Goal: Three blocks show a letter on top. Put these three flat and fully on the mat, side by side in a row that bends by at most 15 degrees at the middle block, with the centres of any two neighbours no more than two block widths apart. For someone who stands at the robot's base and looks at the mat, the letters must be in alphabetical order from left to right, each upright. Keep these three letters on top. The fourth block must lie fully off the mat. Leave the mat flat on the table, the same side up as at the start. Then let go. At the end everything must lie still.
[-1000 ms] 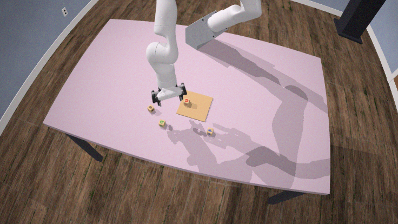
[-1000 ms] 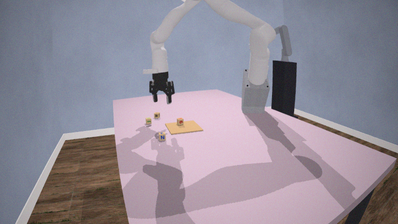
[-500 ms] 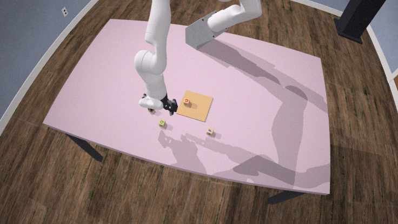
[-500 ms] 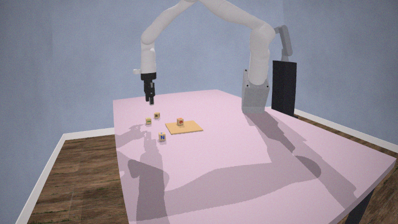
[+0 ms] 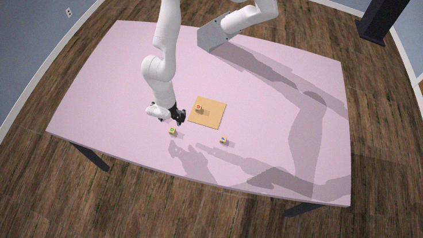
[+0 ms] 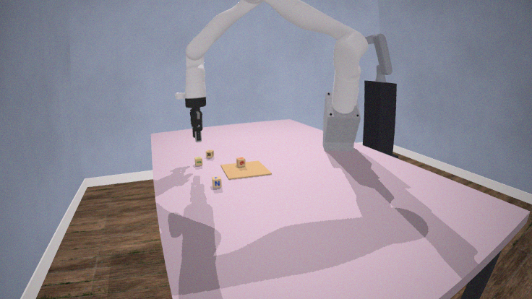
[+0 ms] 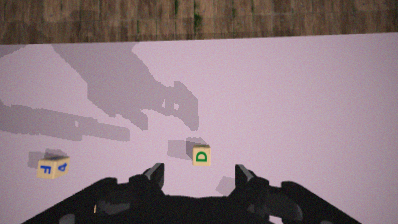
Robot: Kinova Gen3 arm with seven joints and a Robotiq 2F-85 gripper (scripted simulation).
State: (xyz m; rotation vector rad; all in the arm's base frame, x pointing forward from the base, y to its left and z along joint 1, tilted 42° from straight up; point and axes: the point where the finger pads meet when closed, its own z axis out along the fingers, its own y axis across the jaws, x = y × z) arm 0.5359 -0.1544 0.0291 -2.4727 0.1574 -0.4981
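My hand is 90 mm above the green D block. Round my hand: blue N block 220 mm to the left, 90 mm below, 20 mm behind; then tan mat 140 mm behind, 120 mm to the left, 100 mm below.
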